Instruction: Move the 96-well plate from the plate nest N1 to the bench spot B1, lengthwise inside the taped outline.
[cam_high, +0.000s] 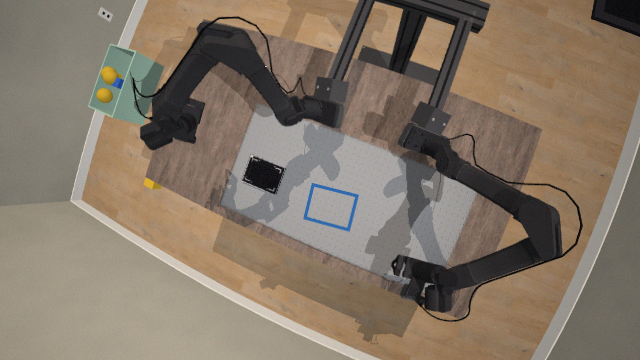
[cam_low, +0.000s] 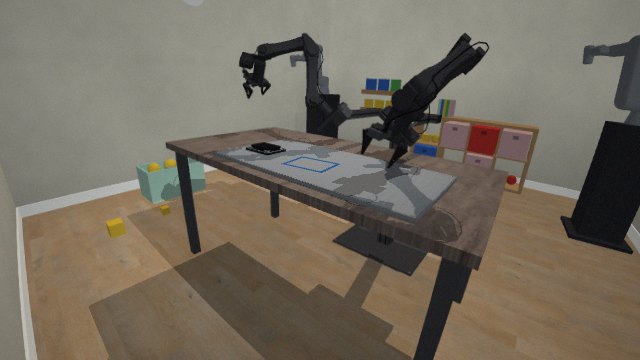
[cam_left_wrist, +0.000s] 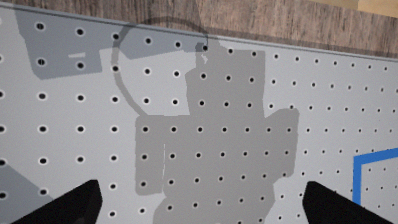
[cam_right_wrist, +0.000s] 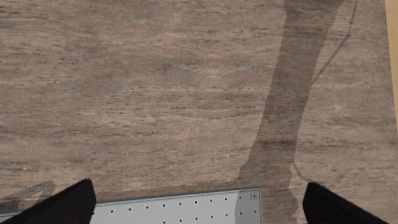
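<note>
My right gripper is now 13 cm short of the black 96-well plate, 21 cm to the right of it and 24 cm above it. Round my right hand: black plate nest (13 cm ahead, 21 cm to the left, 25 cm below).
</note>
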